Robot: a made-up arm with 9 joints.
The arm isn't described. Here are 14 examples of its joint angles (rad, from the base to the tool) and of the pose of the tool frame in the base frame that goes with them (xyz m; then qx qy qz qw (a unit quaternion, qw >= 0)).
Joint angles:
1: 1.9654 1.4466 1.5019 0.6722 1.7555 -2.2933 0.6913 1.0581 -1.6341
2: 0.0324 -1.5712 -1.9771 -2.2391 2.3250 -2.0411 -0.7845 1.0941 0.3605
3: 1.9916 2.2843 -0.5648 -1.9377 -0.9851 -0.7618 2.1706 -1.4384 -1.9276
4: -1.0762 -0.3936 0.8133 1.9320 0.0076 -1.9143 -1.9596 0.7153 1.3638
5: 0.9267 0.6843 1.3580 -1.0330 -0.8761 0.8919 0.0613 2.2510 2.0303
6: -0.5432 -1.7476 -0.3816 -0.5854 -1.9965 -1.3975 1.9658 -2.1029 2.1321
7: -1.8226 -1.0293 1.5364 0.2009 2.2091 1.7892 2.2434 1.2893 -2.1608
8: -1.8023 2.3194 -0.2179 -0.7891 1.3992 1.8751 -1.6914 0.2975 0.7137
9: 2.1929 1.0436 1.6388 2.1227 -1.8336 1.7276 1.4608 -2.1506 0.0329
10: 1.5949 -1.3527 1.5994 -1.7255 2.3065 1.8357 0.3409 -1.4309 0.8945
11: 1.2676 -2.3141 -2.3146 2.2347 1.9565 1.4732 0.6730 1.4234 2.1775
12: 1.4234 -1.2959 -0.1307 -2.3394 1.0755 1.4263 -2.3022 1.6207 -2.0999
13: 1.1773 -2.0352 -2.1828 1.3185 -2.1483 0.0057 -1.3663 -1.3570 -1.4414
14: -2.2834 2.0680 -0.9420 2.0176 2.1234 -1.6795 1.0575 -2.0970 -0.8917
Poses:
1: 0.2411 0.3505 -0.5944 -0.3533 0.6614 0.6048 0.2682
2: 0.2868 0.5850 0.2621 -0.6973 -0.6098 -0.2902 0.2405
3: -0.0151 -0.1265 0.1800 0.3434 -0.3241 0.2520 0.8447
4: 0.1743 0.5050 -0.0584 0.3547 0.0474 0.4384 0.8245
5: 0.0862 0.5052 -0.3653 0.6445 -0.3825 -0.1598 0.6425
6: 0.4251 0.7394 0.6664 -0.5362 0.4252 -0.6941 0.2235
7: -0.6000 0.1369 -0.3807 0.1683 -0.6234 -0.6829 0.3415
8: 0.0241 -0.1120 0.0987 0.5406 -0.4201 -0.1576 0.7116
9: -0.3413 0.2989 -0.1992 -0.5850 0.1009 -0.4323 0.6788
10: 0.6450 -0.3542 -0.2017 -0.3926 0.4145 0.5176 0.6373
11: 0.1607 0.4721 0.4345 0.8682 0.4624 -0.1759 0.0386
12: 0.4657 -0.2124 -0.3039 0.0476 0.2383 0.3837 0.8909
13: 0.1522 0.4876 0.3160 -0.1063 0.3782 0.0322 0.9190
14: 0.2316 0.5623 0.1482 -0.0272 0.8036 -0.5552 0.2127
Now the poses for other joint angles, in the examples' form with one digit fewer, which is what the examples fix.
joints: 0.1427 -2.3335 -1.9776 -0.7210 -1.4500 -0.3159 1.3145 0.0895 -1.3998
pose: 0.375 -0.009 0.264 0.595 -0.551 0.308 0.498
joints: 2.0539 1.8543 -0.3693 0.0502 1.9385 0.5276 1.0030 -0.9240 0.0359
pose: -0.163 0.363 -0.394 0.142 0.456 -0.560 0.677
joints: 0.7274 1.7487 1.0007 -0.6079 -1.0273 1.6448 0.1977 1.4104 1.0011
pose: 0.032 0.174 0.035 0.052 0.088 0.363 0.926
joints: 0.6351 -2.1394 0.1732 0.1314 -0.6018 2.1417 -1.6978 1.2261 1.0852
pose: 0.139 0.137 0.091 0.529 0.201 0.020 0.824
